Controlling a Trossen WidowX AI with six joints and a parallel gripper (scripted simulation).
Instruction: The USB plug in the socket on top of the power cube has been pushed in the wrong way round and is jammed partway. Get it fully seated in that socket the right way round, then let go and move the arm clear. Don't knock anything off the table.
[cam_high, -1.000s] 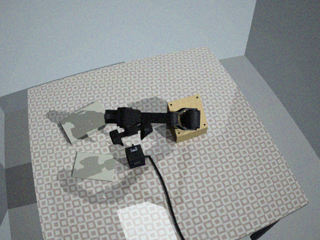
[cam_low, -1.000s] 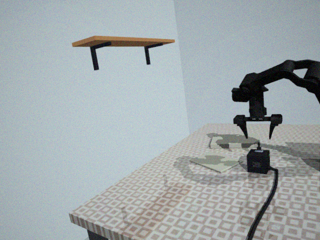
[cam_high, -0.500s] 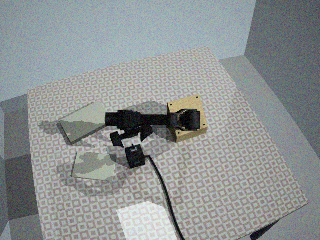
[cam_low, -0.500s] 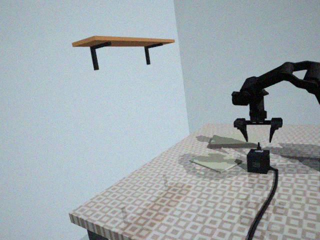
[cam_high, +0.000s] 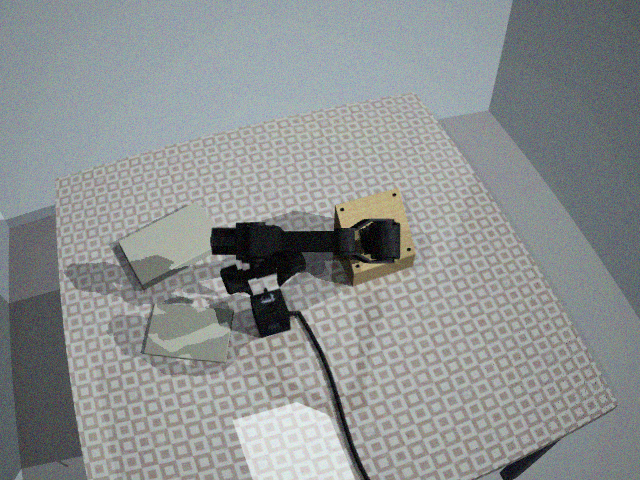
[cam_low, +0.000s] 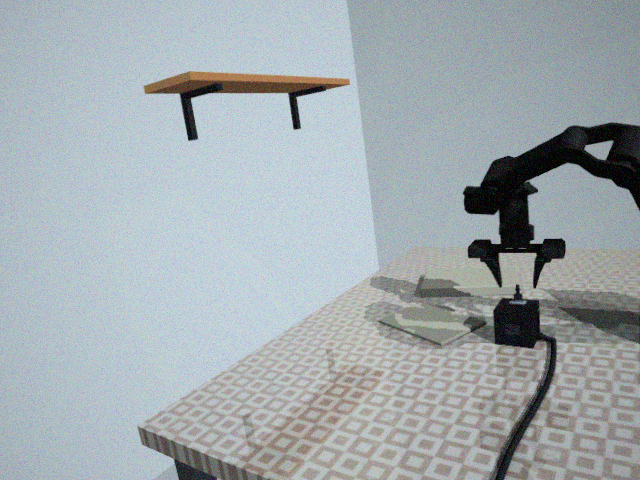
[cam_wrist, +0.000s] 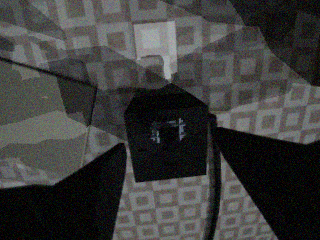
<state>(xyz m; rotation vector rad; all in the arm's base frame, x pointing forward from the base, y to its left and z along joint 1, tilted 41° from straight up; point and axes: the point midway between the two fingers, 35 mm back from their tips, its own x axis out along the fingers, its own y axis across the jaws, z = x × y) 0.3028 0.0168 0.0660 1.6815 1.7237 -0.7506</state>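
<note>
My gripper tip is 2 cm above the USB plug. The rest, counted from my gripper tip: USB socket: 4 cm below, 1 cm to the left; pale sheet: 21 cm ahead, 10 cm below, 1 cm to the right.
</note>
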